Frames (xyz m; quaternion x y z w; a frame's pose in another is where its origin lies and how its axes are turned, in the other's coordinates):
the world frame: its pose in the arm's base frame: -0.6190 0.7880 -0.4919 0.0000 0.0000 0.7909 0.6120
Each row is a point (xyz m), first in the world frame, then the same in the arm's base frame.
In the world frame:
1: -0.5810 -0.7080 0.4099
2: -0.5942 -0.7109 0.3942
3: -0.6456 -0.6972 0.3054
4: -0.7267 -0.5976 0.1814
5: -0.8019 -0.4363 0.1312
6: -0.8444 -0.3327 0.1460
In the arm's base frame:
1: 0.2122 0.4033 -0.0820
2: 0.2183 0.3912 -0.0977
3: 0.2179 0.3380 -0.1865
4: 0.1418 0.2345 -0.3105
5: 0.0046 0.1213 -0.3607
6: -0.0850 0.0541 -0.3459

